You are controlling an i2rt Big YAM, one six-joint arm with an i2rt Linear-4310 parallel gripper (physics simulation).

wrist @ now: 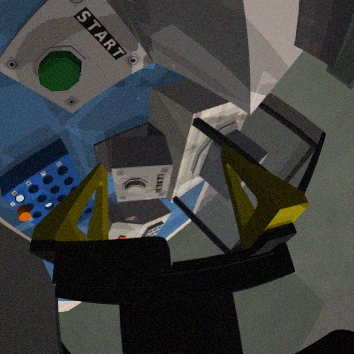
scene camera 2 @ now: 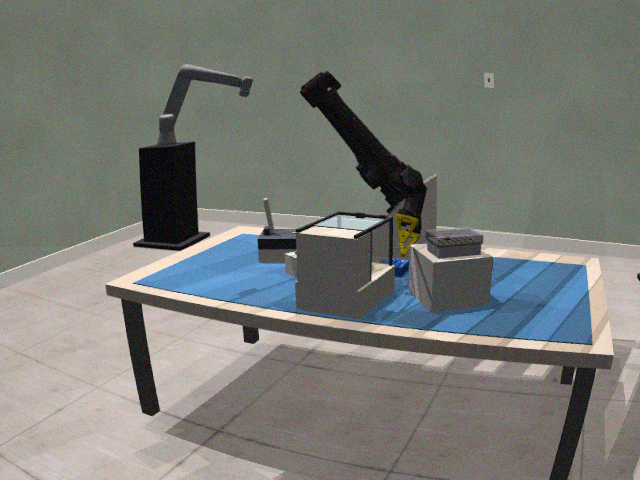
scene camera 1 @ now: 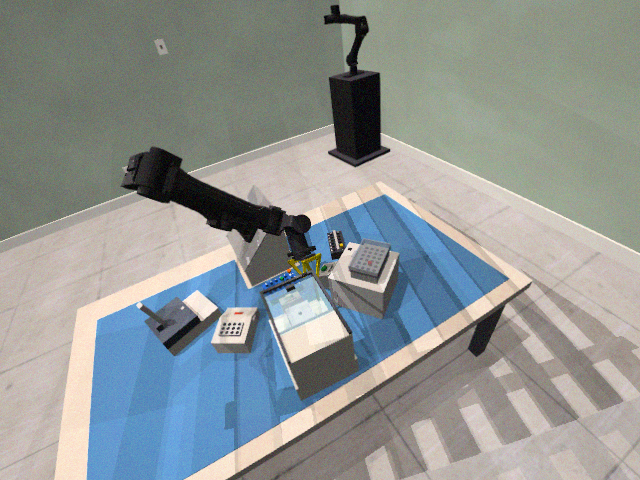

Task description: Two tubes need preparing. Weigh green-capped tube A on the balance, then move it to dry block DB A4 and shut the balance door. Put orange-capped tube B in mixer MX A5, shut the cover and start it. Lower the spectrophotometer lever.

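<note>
My gripper [scene camera 1: 308, 269] [scene camera 2: 403, 252] [wrist: 161, 158] is open and empty, fingers pointing down, above the table between the blue rack and mixer. Green-capped tube A [scene camera 1: 282, 277] stands in the blue rack [scene camera 2: 400, 267] [wrist: 30, 168]; it does not show in the wrist view. Orange-capped tube B [scene camera 1: 289, 270] [wrist: 25, 216] is in the same rack. The balance [scene camera 1: 323, 372] [scene camera 2: 330, 273] has a glass, black-framed chamber; its door state is unclear. The mixer [scene camera 1: 361, 281] [scene camera 2: 454, 281] carries a block under a clear cover. The spectrophotometer [scene camera 1: 168, 322] lever [scene camera 1: 148, 314] [scene camera 2: 267, 214] stands raised.
The green START button [scene camera 1: 324, 268] [wrist: 60, 70] is beside the mixer. A black block [scene camera 1: 334, 248] lies behind it. A tall grey panel [scene camera 1: 266, 258] [scene camera 2: 430, 201] stands behind the rack. A keypad box [scene camera 1: 233, 333] and a PRINT button [wrist: 135, 186] are near the balance.
</note>
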